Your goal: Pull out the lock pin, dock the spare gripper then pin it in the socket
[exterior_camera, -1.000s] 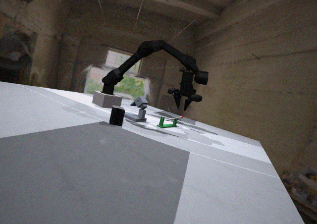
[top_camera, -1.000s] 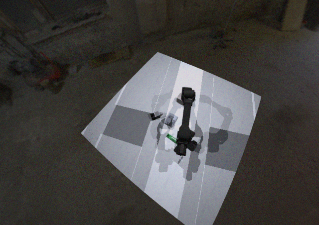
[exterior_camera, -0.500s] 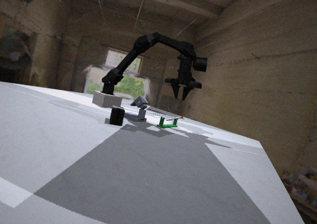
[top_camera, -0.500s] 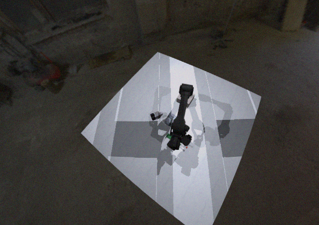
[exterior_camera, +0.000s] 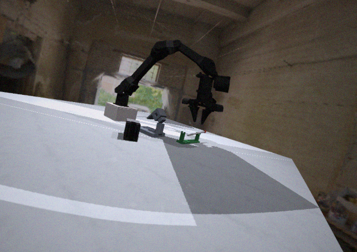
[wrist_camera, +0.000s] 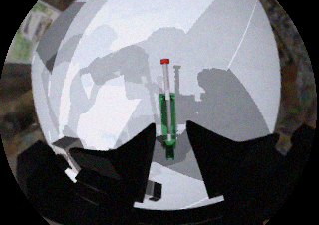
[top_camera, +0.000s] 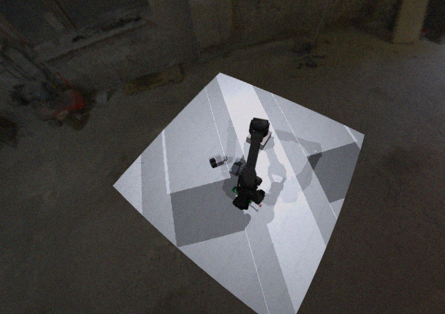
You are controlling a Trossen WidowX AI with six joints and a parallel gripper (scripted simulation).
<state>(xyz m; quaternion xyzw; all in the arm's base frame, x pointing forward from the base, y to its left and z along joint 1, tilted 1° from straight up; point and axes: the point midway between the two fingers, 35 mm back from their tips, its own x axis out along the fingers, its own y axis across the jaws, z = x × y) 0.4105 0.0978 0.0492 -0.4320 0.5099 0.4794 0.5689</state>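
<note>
The green cradle lies 6 cm below my gripper tip, 4 cm to the right of it and 1 cm behind it. The rest, counted from my gripper tip: grey mount (13 cm to the right, 13 cm behind, 3 cm below); then black spare gripper (26 cm to the right, 13 cm behind, 6 cm below).
</note>
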